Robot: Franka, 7 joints.
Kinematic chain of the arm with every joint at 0, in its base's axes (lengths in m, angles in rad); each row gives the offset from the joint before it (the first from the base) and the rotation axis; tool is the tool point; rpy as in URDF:
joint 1: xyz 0 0 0.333 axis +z
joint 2: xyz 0 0 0 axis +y
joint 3: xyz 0 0 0.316 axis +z
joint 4: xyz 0.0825 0 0 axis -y
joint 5: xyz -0.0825 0 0.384 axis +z
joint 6: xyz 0 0 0 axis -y
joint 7: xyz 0.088 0 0 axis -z
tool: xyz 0 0 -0.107 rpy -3.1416 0 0
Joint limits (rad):
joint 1: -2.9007..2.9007
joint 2: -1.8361..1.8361
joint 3: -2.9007..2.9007
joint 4: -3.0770..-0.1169
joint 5: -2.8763..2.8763
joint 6: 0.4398..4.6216
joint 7: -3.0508..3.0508
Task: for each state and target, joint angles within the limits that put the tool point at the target. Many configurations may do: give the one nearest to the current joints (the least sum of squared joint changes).
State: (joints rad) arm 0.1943 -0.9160 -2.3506 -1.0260 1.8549 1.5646 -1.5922
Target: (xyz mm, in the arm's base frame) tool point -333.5 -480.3 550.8
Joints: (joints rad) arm 0.0197 -0.5887 -2.1832 -1.6226 1.5250 0.9696 -1.5922
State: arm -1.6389 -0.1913 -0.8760 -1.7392 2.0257 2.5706 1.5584
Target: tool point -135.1 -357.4 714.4
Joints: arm -1.4195 -0.7535 -0.3274 -2.2411 2.0566 2.5799 1.5584
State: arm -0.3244 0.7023 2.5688 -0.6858 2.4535 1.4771 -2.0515
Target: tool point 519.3 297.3 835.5
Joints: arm 0.0313 1.2023 2.1334 -1.0955 2.4168 1.2497 -2.0515
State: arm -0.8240 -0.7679 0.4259 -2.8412 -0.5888 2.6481 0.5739
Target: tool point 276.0 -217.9 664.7
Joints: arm -0.9786 -0.8500 0.1890 -2.4966 -0.5633 2.6872 0.5739
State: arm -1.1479 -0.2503 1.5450 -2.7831 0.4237 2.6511 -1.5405
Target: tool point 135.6 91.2 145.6
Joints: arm -1.0554 -0.0607 1.5717 -3.0331 0.3947 1.9920 -1.5405
